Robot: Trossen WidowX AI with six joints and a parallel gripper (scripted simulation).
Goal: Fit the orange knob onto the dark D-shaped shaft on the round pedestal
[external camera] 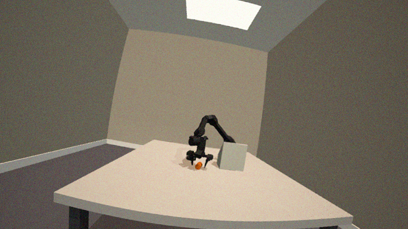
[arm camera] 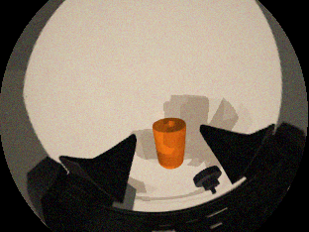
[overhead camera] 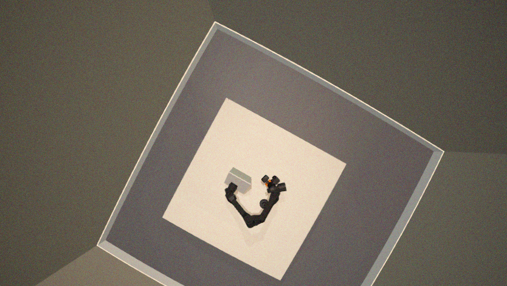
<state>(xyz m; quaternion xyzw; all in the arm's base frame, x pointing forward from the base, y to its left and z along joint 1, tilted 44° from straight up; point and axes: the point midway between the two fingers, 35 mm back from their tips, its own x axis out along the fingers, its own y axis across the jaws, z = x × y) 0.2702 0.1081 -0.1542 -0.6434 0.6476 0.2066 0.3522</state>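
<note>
The orange knob lies 20 mm to the right of my gripper tip. Round my gripper tip: dark round pedestal 200 mm to the right, 70 mm ahead, 10 mm above.
</note>
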